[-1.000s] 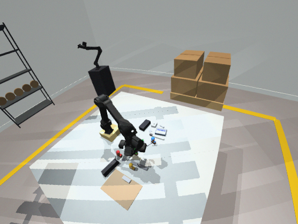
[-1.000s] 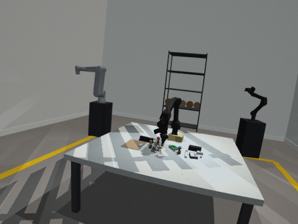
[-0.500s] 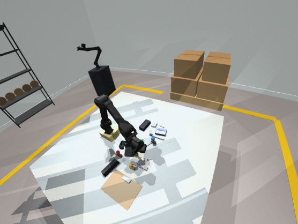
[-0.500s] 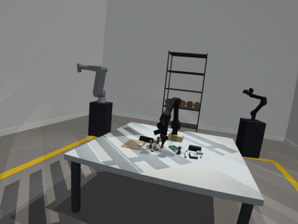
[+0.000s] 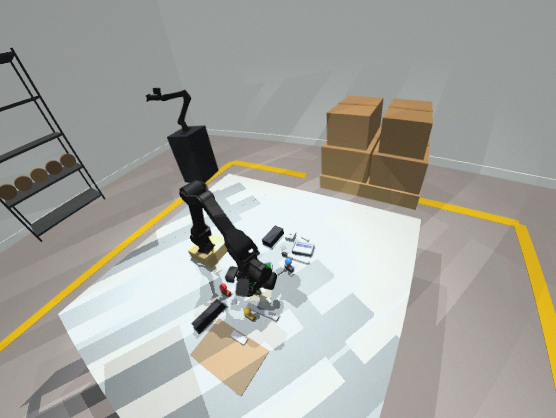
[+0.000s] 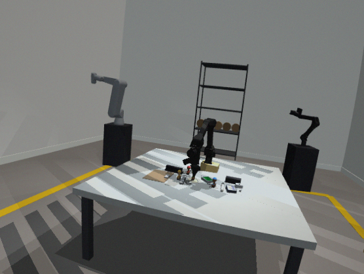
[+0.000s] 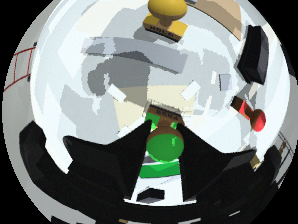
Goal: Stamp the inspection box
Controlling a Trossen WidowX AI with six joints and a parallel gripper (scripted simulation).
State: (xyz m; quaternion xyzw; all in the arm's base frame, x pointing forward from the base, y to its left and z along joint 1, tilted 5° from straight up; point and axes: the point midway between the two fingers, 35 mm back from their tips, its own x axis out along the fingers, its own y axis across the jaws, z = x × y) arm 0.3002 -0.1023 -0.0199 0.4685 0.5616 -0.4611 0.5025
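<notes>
The green-knobbed stamp lies right at my gripper tip. Round my gripper tip: yellow-knobbed stamp 10 cm to the right, 2 cm ahead, 1 cm below; grey bar 7 cm to the right, 6 cm ahead, 2 cm below; white card 3 cm below, 1 cm ahead.
</notes>
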